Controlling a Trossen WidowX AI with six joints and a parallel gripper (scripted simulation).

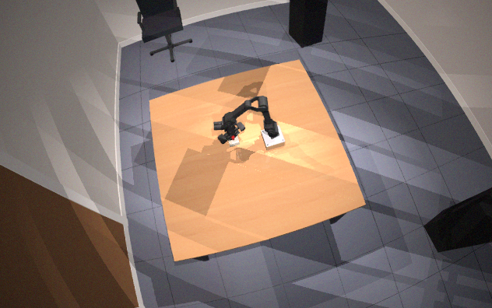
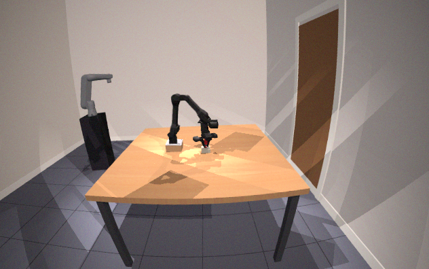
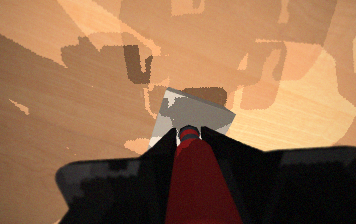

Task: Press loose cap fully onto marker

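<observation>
My gripper tip is 50 mm below the red cap. Also, from my gripper tip: holder block 20 mm below.
</observation>
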